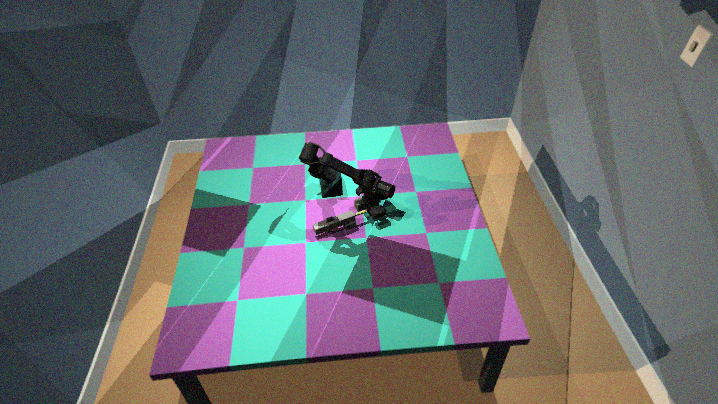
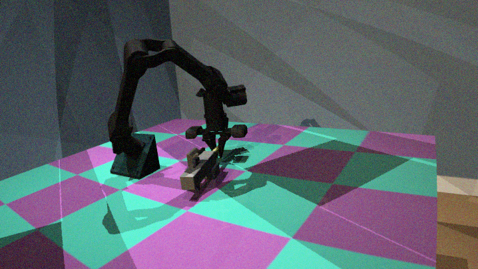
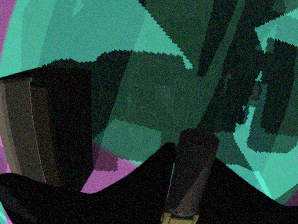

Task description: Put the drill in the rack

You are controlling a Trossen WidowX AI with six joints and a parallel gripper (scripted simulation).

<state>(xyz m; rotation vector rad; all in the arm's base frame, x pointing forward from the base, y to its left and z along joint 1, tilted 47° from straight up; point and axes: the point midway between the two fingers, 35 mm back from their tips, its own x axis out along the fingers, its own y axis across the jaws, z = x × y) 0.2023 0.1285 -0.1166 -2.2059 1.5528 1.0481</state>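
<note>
The drill lies 2 cm ahead of my gripper tip, 4 cm to the right of it and 3 cm above it. Also, from my gripper tip: dark block: 7 cm ahead, 15 cm to the right, 2 cm above.
</note>
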